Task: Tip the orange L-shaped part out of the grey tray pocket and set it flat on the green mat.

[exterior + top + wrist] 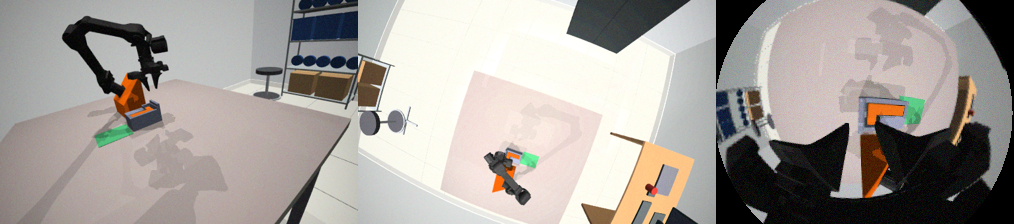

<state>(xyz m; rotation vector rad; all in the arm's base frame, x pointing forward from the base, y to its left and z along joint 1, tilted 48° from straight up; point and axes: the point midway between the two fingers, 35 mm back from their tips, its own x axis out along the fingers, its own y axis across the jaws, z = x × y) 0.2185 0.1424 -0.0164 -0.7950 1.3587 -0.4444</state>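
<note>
The orange L-shaped part lies 10 cm below my gripper tip, 6 cm to the right of it and 1 cm behind it. Round my gripper tip: green mat (22 cm to the right, 17 cm below, 1 cm ahead).
</note>
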